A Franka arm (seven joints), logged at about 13 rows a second.
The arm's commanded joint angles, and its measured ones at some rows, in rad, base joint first. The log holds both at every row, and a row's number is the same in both.
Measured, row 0: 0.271, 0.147, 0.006, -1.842, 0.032, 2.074, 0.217
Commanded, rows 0 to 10: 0.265, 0.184, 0.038, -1.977, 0.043, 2.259, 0.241; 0.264, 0.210, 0.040, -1.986, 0.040, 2.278, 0.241; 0.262, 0.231, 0.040, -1.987, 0.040, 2.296, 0.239; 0.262, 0.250, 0.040, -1.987, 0.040, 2.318, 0.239; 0.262, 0.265, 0.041, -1.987, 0.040, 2.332, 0.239; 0.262, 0.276, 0.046, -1.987, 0.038, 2.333, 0.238; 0.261, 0.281, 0.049, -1.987, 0.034, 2.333, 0.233; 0.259, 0.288, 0.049, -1.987, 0.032, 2.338, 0.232; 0.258, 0.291, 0.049, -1.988, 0.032, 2.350, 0.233; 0.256, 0.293, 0.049, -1.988, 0.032, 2.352, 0.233; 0.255, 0.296, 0.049, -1.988, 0.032, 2.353, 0.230
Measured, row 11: 0.268, 0.292, 0.036, -1.988, 0.033, 2.336, 0.223
